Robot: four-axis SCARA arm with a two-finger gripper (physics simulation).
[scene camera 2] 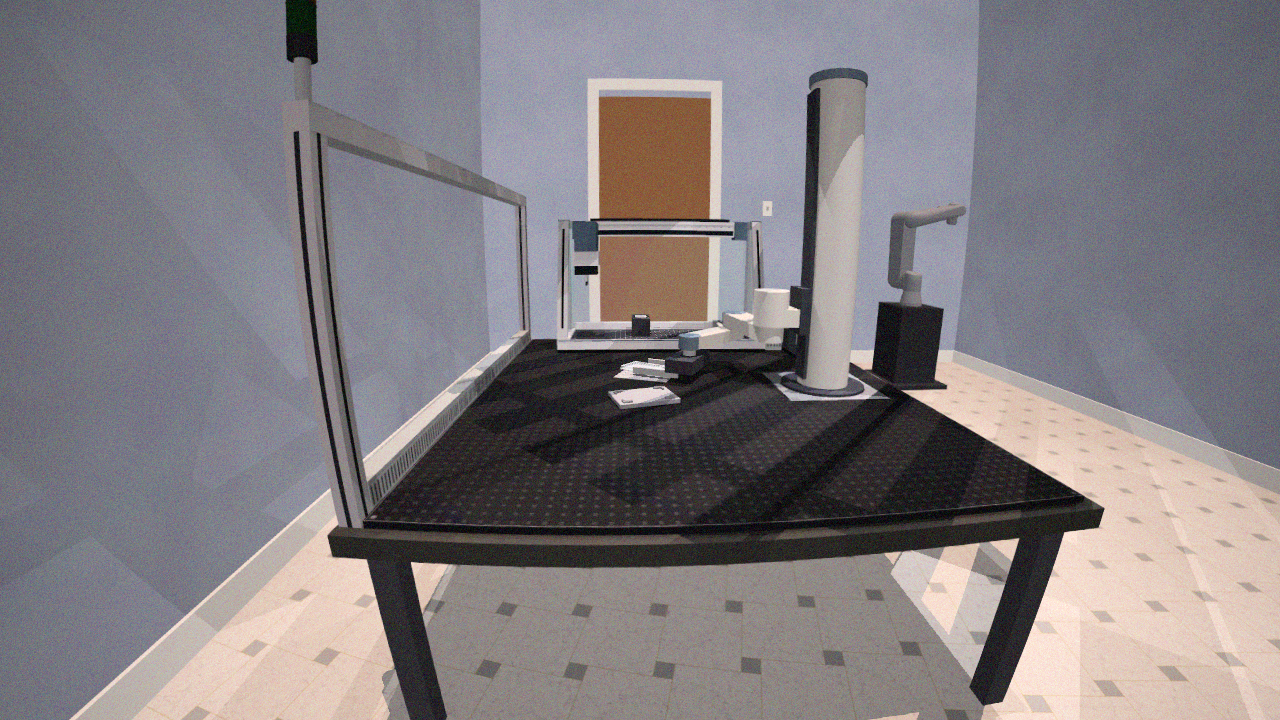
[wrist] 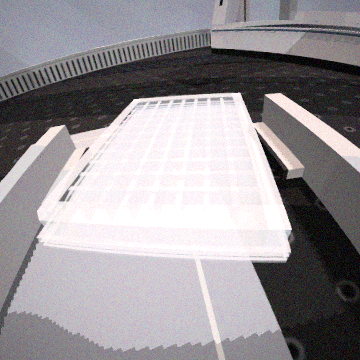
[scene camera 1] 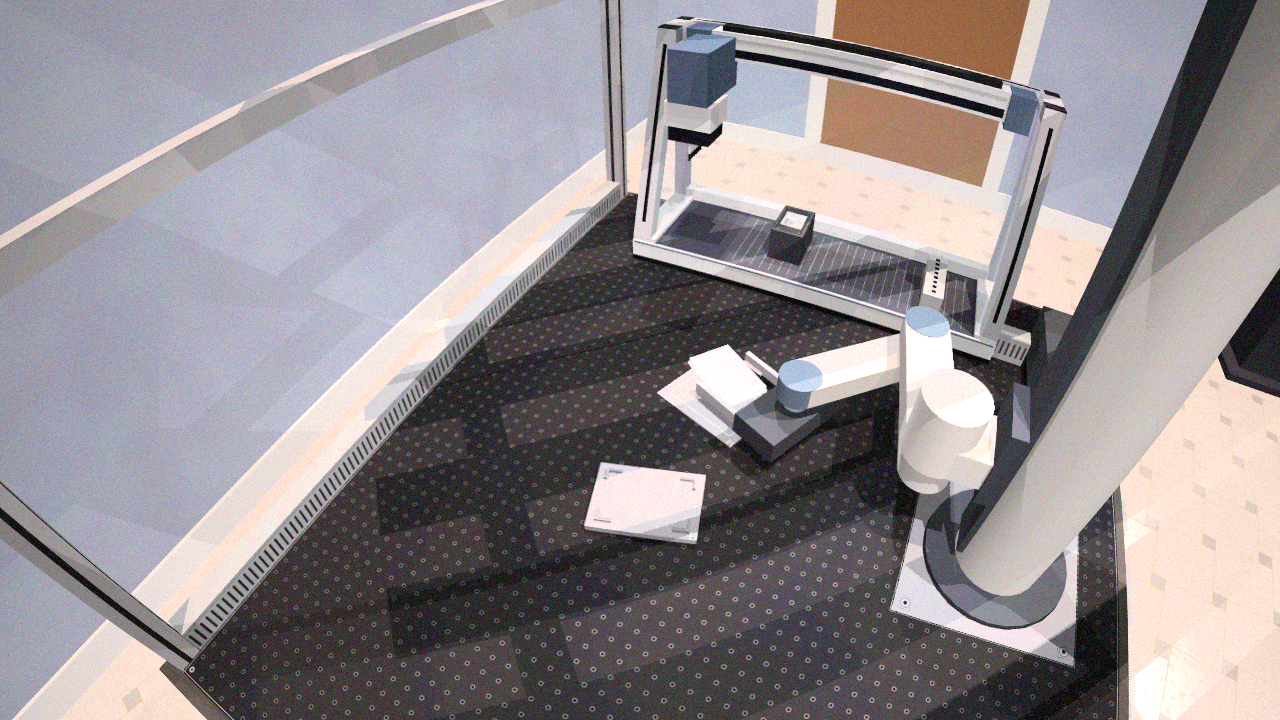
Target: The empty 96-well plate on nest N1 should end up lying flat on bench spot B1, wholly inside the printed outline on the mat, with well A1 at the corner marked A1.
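Places are measured from the arm's base along level axes (x ahead, y right, z down), in metres.
Pixels of known places: gripper, between the fingertips: (scene camera 2: 641, 365) (wrist: 165, 124) (scene camera 1: 723, 370); arm's base, origin of its link: (scene camera 2: 821, 388) (scene camera 1: 992, 559).
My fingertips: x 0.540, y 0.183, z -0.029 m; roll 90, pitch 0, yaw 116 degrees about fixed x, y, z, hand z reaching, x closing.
Ahead of a thing's pixels: the offset from my fingertips to its top centre. "spot": to the spot under its first point. Level surfaces: height alone.
The pale 96-well plate {dx -0.008, dy +0.000, dz -0.001 m} (scene camera 1: 726, 371) (scene camera 2: 650, 369) (wrist: 175, 165) is upright and level over a pale sheet {dx -0.014, dy -0.056, dz +0.014 m} (scene camera 1: 682, 394) (wrist: 150, 305) with a printed line. Whether it touches the sheet is unclear. My gripper (scene camera 1: 744, 383) (wrist: 165, 124) is shut on the plate, with a finger at each long side. The plate sits slightly skewed between the fingers: in the wrist view a narrow dark gap shows beside part of the right pad. A flat white nest {dx +0.003, dy -0.301, dz -0.001 m} (scene camera 1: 644, 503) (scene camera 2: 644, 395) with corner brackets stands nearby and holds no plate. The A1 mark and the labels are unreadable.
A gantry machine (scene camera 1: 859, 296) with a dark block {spot: dx -0.020, dy +0.332, dz -0.100 m} (scene camera 1: 791, 235) on its deck stands at the back. The arm's column (scene camera 1: 1136, 358) (scene camera 2: 836, 223) rises at the right. A framed clear panel with a slotted rail {dz -0.031 m} (scene camera 1: 393, 380) runs along the left edge of the bench.
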